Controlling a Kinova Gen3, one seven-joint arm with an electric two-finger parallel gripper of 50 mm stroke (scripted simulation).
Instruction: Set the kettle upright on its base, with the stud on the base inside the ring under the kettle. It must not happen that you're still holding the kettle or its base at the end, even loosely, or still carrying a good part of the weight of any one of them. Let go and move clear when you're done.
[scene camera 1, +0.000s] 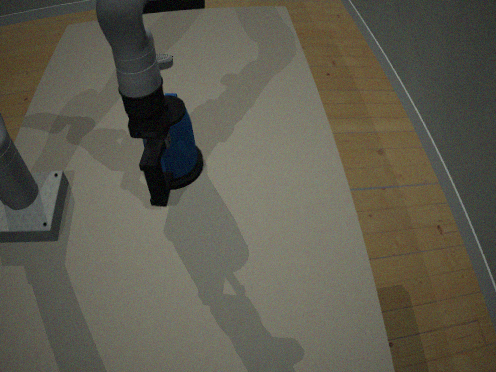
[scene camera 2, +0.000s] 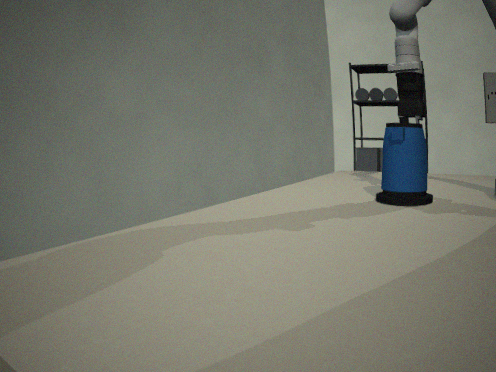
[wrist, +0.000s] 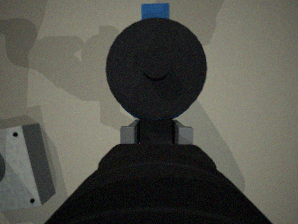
I see my gripper and a kettle.
My gripper also shows in the wrist view.
